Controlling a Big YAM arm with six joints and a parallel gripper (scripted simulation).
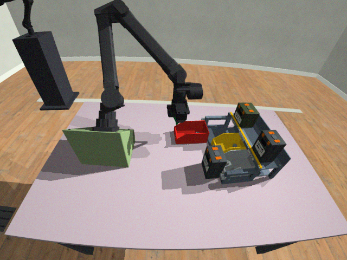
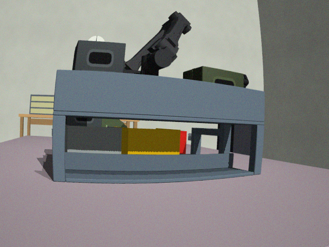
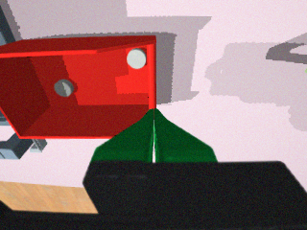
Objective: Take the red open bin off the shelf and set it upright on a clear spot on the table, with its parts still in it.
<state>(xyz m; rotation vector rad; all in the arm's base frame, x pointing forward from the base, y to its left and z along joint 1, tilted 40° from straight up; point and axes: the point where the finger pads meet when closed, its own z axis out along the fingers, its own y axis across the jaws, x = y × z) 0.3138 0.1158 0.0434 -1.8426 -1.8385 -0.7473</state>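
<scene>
The red open bin lies 8 cm ahead of my hand and 7 cm below it. Also, from my hand: grey bin (28 cm ahead, 21 cm to the right, 7 cm below); then yellow bin (28 cm ahead, 10 cm to the right, 7 cm below).
</scene>
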